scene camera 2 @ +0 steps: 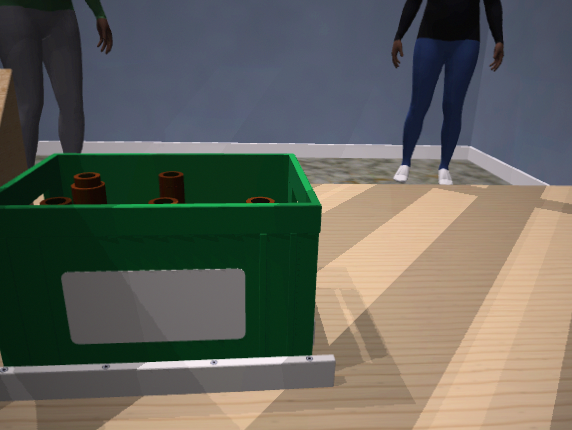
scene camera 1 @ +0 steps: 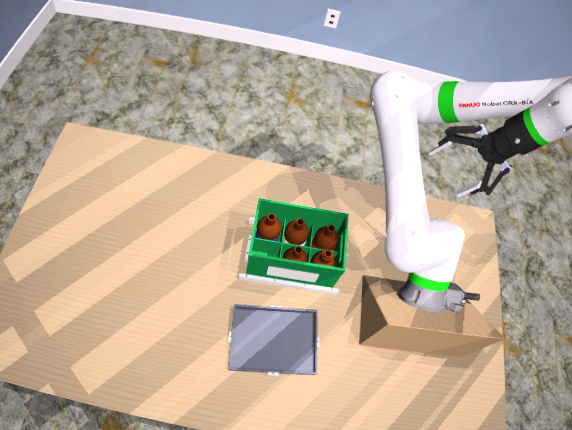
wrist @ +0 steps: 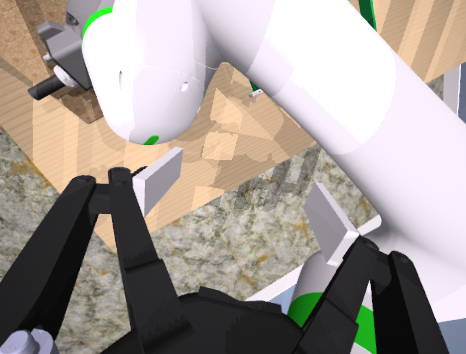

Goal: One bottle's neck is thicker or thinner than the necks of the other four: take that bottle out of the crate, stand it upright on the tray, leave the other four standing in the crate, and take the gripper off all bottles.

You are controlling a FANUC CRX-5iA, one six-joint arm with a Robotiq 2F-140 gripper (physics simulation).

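Observation:
The green crate holds five brown bottles upright; slivers of it show in the wrist view. Three stand in the far row in scene camera 1: left, middle, right. Two stand in the tray-side row: middle and right. The front-left compartment is empty. The tray-side right bottle has a visibly thicker neck below its rim than its row neighbour. The grey tray has no bottle on it. My gripper is open and empty, far right of the crate.
The arm's base stands on a wooden block right of the crate. White strips line crate sides. The upper arm rises between the crate and my gripper. Two people stand behind the table in scene camera 2.

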